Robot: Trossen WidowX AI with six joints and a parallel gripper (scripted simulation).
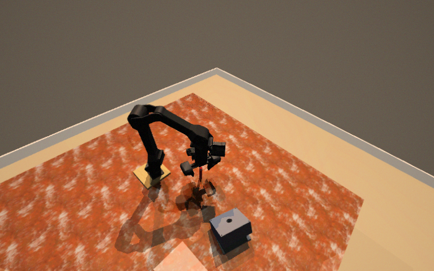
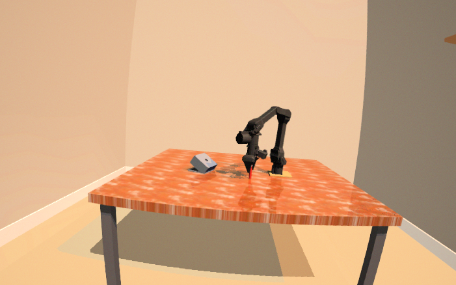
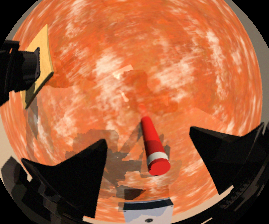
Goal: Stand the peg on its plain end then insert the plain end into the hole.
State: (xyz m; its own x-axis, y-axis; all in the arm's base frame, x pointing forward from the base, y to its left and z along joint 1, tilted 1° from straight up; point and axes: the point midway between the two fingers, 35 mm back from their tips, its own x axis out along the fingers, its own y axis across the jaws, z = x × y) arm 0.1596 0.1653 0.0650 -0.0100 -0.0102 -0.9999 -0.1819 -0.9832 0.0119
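The red peg lies 20 mm above my gripper tip. From my gripper tip the other things lie so: sloped panel: 280 mm ahead, 60 mm to the right.
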